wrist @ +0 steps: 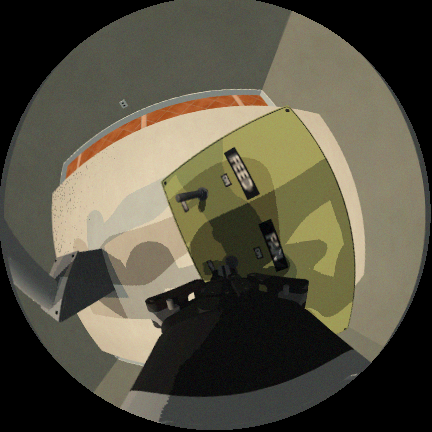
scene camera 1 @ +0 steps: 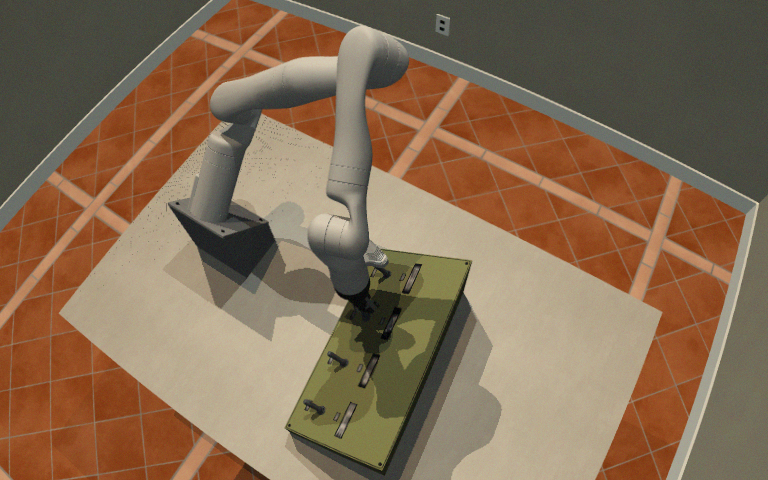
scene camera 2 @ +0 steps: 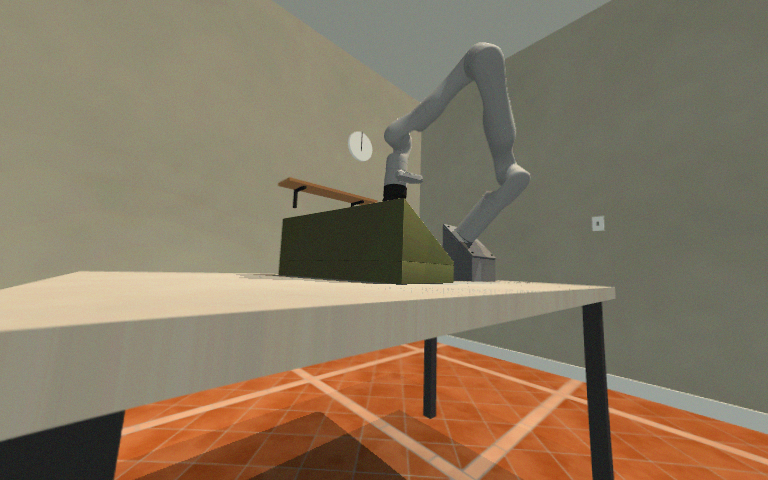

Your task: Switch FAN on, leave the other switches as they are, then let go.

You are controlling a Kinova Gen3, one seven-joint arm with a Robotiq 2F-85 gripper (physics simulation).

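Frame: origin at the arm's base, x down, y ahead, z right, level; metres.
Seen in the pictures: gripper, fingertip midpoint: [wrist: 223,271] [scene camera 1: 359,307]; arm's base, origin of the base link: [wrist: 50,294] [scene camera 1: 208,214] [scene camera 2: 464,235].
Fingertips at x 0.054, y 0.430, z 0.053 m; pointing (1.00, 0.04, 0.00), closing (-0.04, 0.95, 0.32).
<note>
Offsets run from my fingertips to a thing's middle. "spot": to the spot under its first point.
The green sloped switch panel @[dx +0.071, dy +0.090, dz +0.065 m] [scene camera 1: 436,283] [scene camera 2: 339,243] [wrist: 300,145] has the FAN nameplate @[spot: dx +0.008, dy +0.080, dz +0.006 m] [scene camera 1: 390,323] [wrist: 273,245] with a small ON label @[spot: dx +0.020, dy +0.059, dz +0.004 m] [wrist: 258,252] beside it. The dark FAN lever @[dx +0.016, dy +0.012, dz +0.004 m] [wrist: 231,261] is mostly hidden by my fingers, so its exact tilt is unclear. My gripper [scene camera 1: 367,314] [wrist: 223,271] is shut and empty, its fingertips right at the FAN lever; I cannot tell whether they touch it. In scene camera 2 the panel hides the fingers. The FEED lever @[dx +0.022, dy +0.000, dz -0.116 m] [scene camera 1: 385,273] [wrist: 191,195] leans toward the panel edge nearer the arm base, away from its ON label [wrist: 226,180].
Two more levers [scene camera 1: 337,358] [scene camera 1: 314,406] stand farther along the panel, leaning toward the same edge. The FEED nameplate @[spot: dx +0.009, dy +0.080, dz -0.118 m] [scene camera 1: 411,277] [wrist: 242,173] is beside FAN's. The arm's wedge base [scene camera 1: 237,249] [wrist: 85,280] stands on the table [scene camera 1: 538,339] [scene camera 2: 226,316]. A shelf [scene camera 2: 328,191] is on the wall.
</note>
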